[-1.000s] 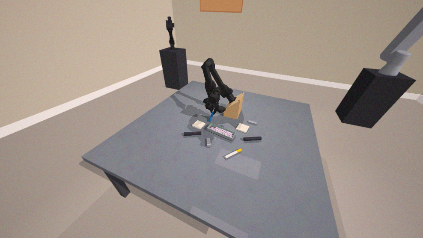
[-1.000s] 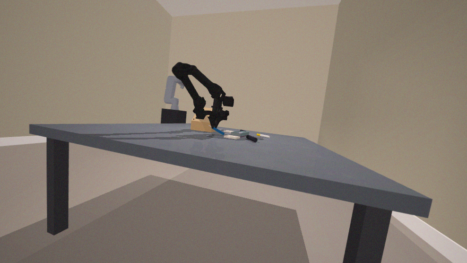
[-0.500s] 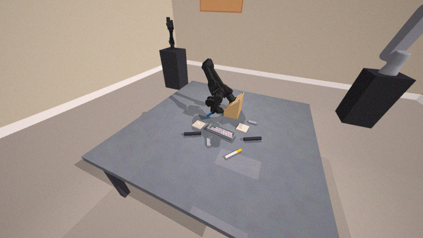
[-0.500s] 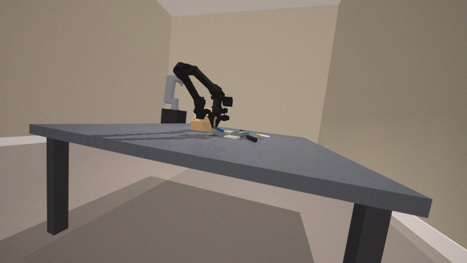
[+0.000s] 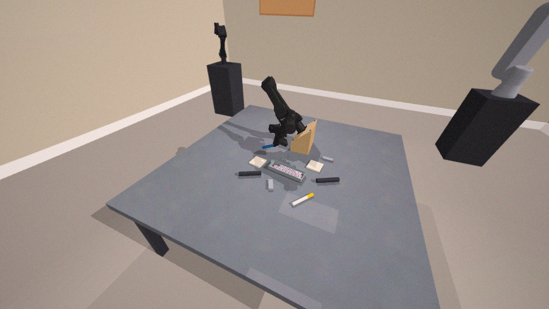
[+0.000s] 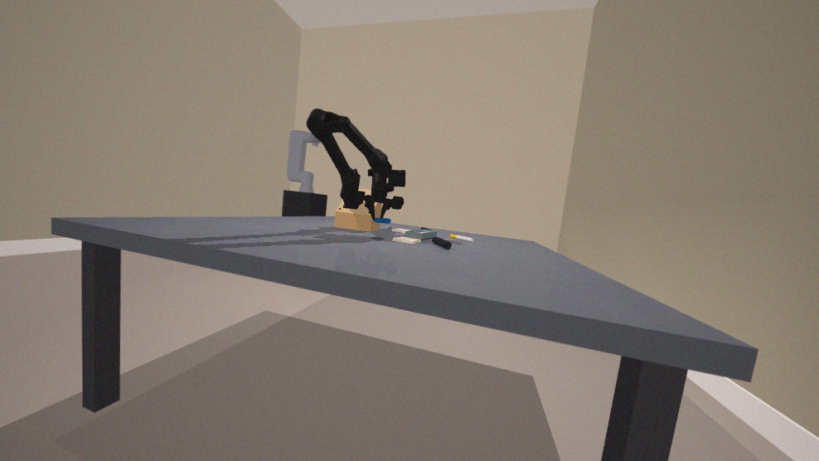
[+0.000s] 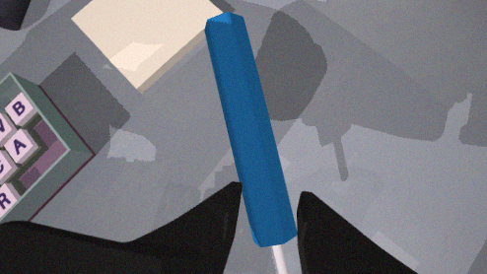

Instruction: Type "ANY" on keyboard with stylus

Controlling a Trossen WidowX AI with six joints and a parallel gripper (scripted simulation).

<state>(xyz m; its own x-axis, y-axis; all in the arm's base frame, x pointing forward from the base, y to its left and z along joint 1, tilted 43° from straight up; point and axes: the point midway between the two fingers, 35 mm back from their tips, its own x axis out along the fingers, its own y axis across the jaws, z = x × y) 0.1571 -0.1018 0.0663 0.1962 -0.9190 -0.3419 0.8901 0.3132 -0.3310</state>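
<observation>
The H key is 170 mm ahead of my gripper tip, 120 mm to the left of it and 40 mm below it. Also, from my gripper tip: yellow marker 300 mm ahead, 270 mm to the left, 50 mm below; blue hexagonal stylus right at my gripper tip; n key 200 mm to the left, 180 mm ahead, 40 mm below.
</observation>
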